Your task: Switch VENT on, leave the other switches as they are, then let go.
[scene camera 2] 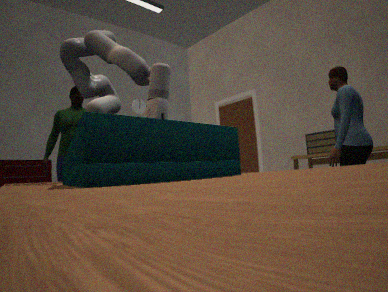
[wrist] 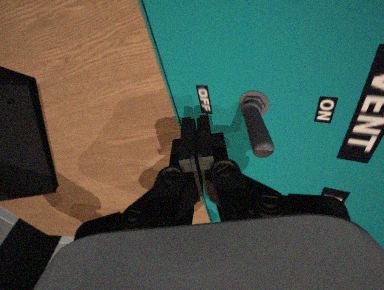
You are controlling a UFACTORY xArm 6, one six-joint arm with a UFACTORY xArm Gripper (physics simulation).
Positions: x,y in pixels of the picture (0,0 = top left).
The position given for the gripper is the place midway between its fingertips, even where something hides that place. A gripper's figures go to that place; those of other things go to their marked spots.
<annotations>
The gripper (wrist: 199,134): 0.13 m from the lens. A teal box (wrist: 308,75) is 0.14 m from the lens.
</annotations>
